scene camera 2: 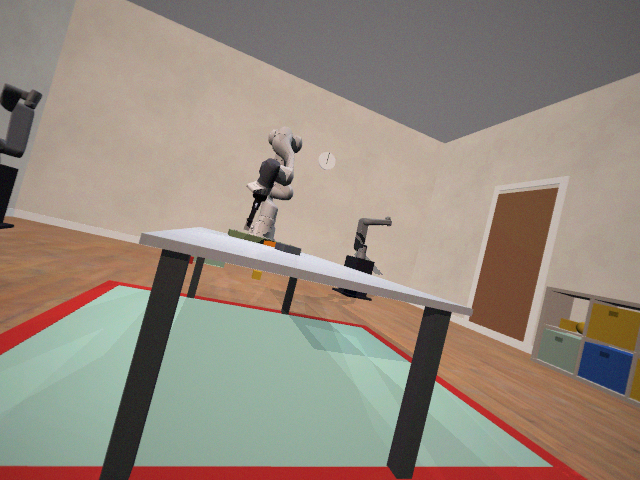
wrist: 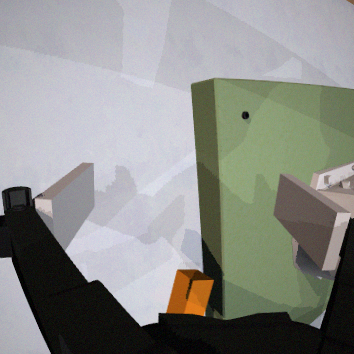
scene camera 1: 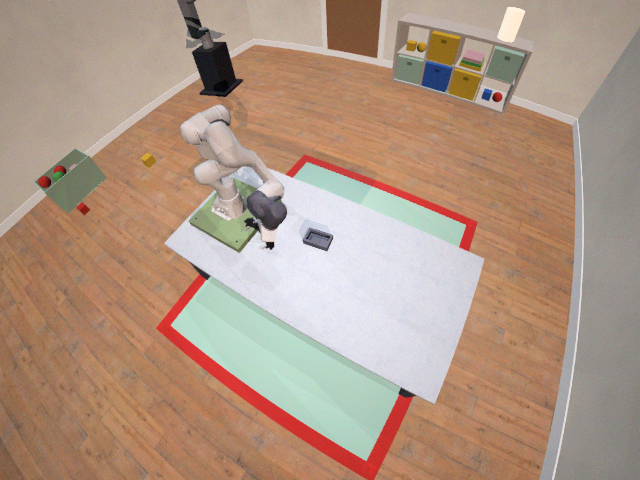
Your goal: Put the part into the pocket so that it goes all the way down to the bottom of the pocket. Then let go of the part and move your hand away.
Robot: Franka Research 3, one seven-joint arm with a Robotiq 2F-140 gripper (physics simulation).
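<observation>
The orange part (scene camera 2: 269, 243) (wrist: 190, 295) is on the table (scene camera 1: 361, 289) (scene camera 2: 206, 242) beside the green base plate (scene camera 1: 219, 232) (wrist: 255, 160). In the wrist view it shows at the bottom edge, partly hidden by the gripper's dark body. It does not show in scene camera 1, where the arm and hand cover that area. The dark grey pocket block (scene camera 1: 316, 244) (scene camera 2: 287, 249) stands apart from the hand, toward the table's middle; its pocket looks empty. My gripper (scene camera 1: 260, 236) (wrist: 187, 189) is open, with nothing between its fingers, and tilted above the table near the plate's edge.
The robot arm's base (scene camera 1: 227, 206) stands on the green plate, whose raised edge is close to the right finger in the wrist view. A shelf unit (scene camera 1: 478, 32), a green bin (scene camera 1: 80, 183) and a second arm on a black pedestal (scene camera 1: 214, 67) stand away from the table.
</observation>
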